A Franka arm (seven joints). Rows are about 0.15 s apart.
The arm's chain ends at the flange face. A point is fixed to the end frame.
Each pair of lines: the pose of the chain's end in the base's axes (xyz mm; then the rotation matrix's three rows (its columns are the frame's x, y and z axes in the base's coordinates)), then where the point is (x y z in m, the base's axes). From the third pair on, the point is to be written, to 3 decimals.
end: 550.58 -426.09 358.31; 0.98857 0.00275 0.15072; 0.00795 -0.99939 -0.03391; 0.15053 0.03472 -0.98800
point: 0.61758 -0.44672 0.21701
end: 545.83 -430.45 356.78; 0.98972 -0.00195 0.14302; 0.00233 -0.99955 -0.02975; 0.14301 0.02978 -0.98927
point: 0.61165 -0.45071 0.21487
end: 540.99 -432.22 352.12; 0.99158 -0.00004 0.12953; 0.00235 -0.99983 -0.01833; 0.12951 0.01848 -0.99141
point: 0.605 -0.451 0.209
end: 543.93 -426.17 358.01; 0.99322 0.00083 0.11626; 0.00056 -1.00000 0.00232; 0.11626 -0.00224 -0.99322
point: 0.606 -0.442 0.214
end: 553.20 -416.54 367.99; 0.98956 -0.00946 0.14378; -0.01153 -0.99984 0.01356; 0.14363 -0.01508 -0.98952
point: 0.619 -0.431 0.225
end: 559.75 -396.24 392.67; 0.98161 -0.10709 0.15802; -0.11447 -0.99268 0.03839; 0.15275 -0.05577 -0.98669
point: 0.626 -0.411 0.250
